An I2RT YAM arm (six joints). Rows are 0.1 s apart.
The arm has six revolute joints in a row. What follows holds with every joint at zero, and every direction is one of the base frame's.
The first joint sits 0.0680 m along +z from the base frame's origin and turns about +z.
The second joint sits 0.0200 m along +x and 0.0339 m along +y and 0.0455 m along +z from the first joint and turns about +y.
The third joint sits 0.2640 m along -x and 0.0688 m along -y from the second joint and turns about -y.
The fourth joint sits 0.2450 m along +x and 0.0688 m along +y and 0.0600 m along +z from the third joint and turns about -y.
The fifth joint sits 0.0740 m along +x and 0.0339 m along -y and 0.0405 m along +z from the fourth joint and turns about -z.
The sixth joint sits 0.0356 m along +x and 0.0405 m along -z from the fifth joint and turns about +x.
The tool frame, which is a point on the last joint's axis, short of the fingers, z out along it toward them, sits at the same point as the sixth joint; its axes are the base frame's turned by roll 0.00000, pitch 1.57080 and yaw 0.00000 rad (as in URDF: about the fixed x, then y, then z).
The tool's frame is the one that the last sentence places.
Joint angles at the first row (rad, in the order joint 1, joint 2, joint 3, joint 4, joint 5, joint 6):
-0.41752, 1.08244, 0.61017, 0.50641, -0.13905, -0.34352
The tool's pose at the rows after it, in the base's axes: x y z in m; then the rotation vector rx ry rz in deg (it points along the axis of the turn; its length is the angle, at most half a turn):
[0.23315 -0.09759 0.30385 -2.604 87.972 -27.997]
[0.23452 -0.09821 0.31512 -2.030 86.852 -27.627]
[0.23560 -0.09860 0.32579 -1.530 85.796 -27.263]
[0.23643 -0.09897 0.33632 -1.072 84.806 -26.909]
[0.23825 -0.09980 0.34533 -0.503 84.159 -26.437]
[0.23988 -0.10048 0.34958 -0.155 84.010 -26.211]
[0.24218 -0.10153 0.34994 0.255 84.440 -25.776]
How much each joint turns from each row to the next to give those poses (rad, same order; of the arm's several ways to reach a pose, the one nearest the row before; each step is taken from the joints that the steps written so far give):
0.00153, 0.00001, 0.03737, -0.01637, -0.00037, 0.01564
0.00000, 0.00000, 0.03701, -0.01794, 0.00037, 0.01488
0.00036, 0.00036, 0.03509, -0.01681, 0.00037, 0.01374
-0.00001, 0.00076, 0.03510, -0.01755, -0.00001, 0.01296
0.00001, 0.00687, 0.03472, -0.01718, 0.00077, 0.01413
0.00040, 0.00689, 0.01946, -0.01028, 0.00193, 0.00685
-0.00003, 0.01028, 0.01029, -0.00801, 0.00074, 0.00764

